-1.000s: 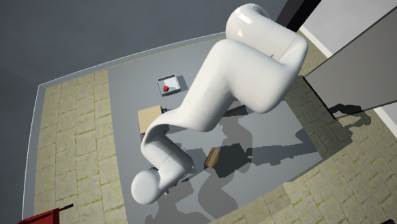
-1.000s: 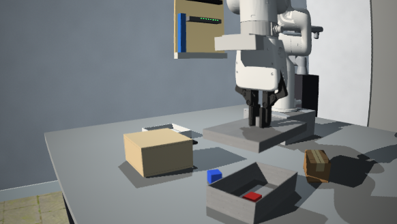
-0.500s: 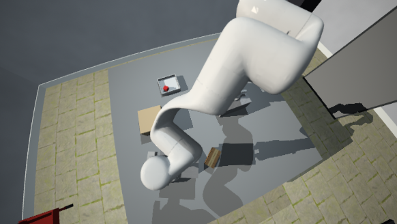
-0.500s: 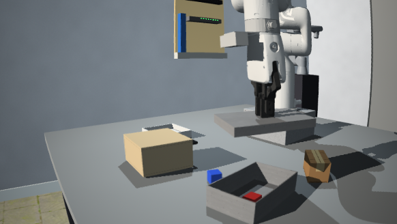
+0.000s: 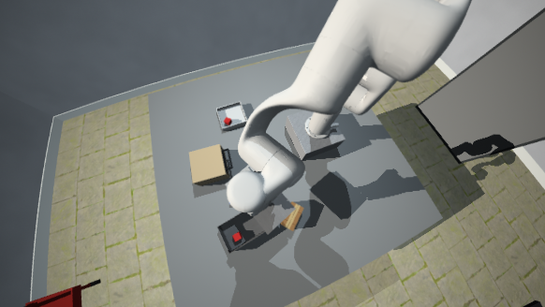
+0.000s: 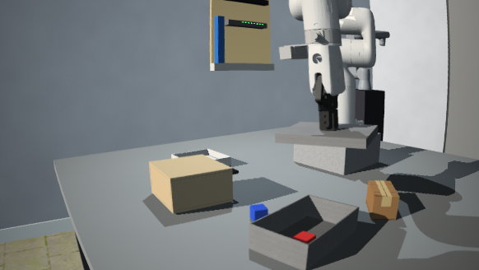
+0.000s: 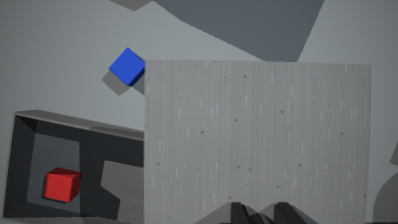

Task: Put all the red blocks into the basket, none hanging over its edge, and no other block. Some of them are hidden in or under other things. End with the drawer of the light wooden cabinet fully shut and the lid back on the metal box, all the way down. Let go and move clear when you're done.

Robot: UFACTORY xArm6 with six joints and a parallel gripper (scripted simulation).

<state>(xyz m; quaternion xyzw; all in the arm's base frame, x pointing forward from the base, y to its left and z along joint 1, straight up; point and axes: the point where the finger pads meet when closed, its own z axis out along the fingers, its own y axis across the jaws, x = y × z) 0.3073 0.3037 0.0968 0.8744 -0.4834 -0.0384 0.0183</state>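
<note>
Right now the green block is 19 cm below my hand, 12 cm behind it and 6 cm to the left of it. Also, from my hand: blue block (19 cm below, 14 cm ahead, 3 cm to the right); knobbed lid (2 cm below); cardboard box (17 cm below, 11 cm behind, 8 cm to the left).
</note>
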